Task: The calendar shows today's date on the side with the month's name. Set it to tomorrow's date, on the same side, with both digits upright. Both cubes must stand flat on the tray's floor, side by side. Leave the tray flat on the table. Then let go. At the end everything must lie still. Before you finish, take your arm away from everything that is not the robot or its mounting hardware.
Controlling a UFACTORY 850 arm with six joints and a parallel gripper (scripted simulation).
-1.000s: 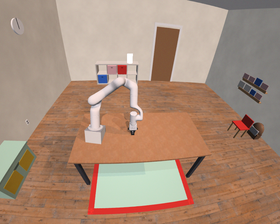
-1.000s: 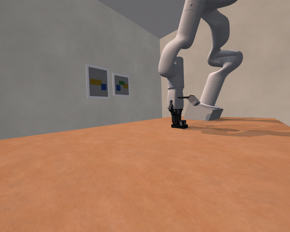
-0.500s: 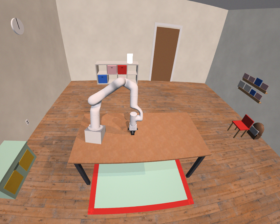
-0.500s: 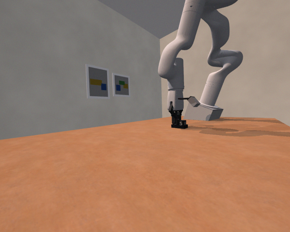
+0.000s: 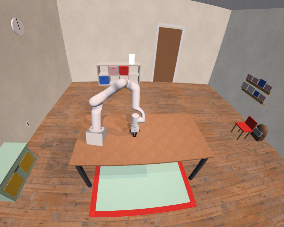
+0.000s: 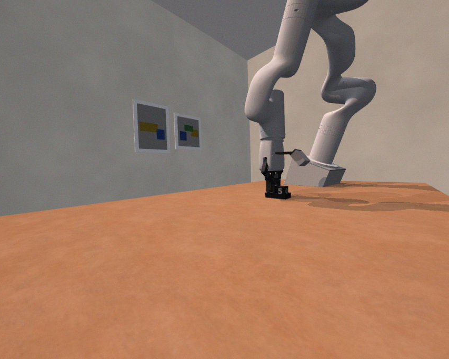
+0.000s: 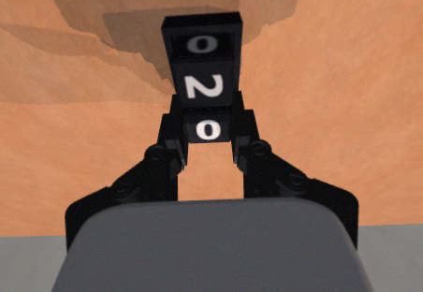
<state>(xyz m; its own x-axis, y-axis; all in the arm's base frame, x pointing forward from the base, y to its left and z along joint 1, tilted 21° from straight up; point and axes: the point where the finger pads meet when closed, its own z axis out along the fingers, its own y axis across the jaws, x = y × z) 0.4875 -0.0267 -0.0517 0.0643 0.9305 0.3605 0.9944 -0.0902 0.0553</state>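
The black cube is 1 cm below my hand. Round my hand: black calendar tray 3 cm below, 2 cm to the left; then calendar cube 3 cm to the left, 2 cm below.
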